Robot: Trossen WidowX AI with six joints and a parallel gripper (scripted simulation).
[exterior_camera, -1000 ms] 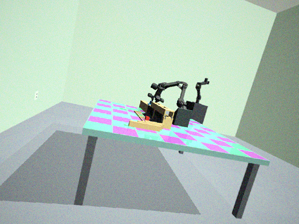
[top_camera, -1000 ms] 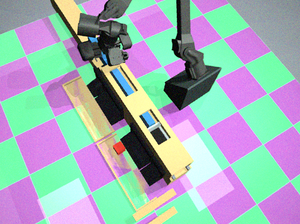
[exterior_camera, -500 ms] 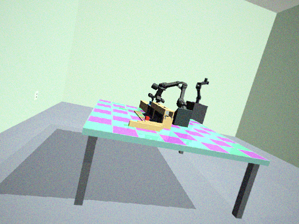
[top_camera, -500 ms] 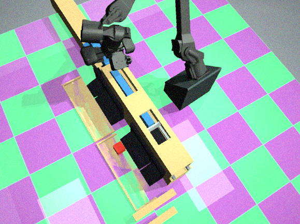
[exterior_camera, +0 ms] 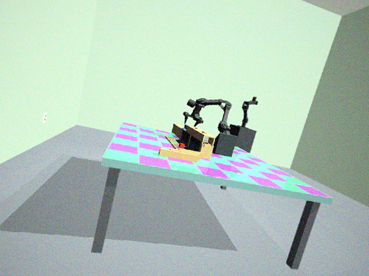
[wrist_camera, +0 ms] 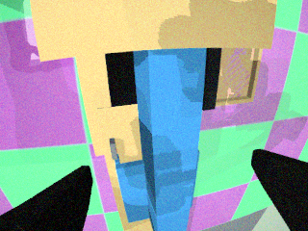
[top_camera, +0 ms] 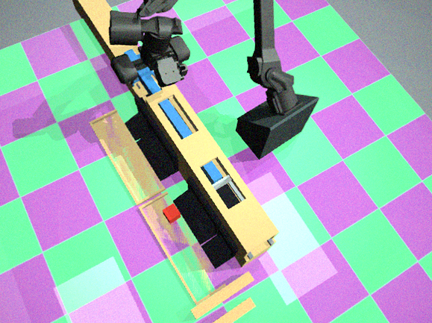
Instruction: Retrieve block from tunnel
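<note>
Right now my gripper tip is 80 mm above the tan covered tunnel, 40 mm to the right of it and 30 mm short of it. From my gripper tip the other things lie so: small red block (300 mm to the left, 140 mm ahead, 130 mm below).
</note>
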